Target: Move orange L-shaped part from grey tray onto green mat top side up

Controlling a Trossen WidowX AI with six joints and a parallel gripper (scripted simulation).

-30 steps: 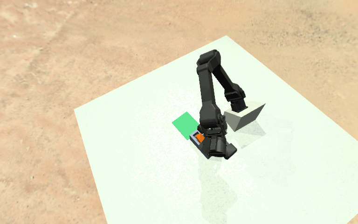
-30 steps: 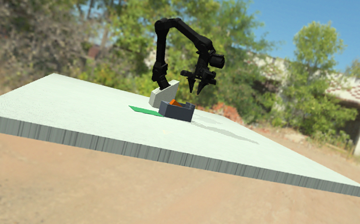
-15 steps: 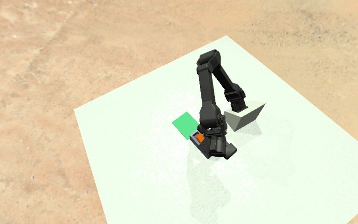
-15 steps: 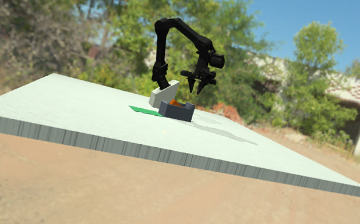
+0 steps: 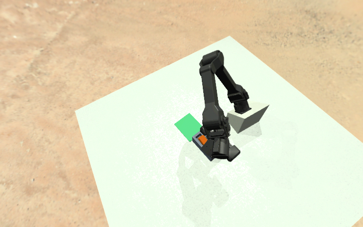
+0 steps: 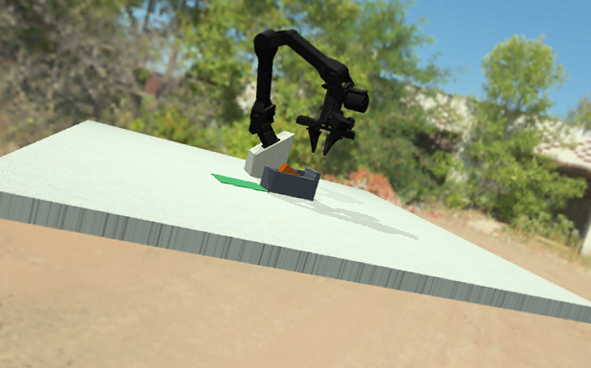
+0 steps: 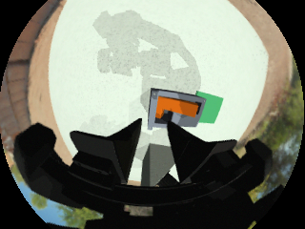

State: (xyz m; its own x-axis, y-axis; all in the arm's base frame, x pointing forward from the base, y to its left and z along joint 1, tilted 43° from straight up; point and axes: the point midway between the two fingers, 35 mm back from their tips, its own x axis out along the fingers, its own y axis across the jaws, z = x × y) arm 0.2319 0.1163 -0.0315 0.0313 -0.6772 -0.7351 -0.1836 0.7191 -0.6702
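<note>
My gripper tip is 100 mm above the orange L-shaped part and 50 mm to the left of it. Also, from my gripper tip: green mat (220 mm to the right, 160 mm below, 30 mm ahead).
</note>
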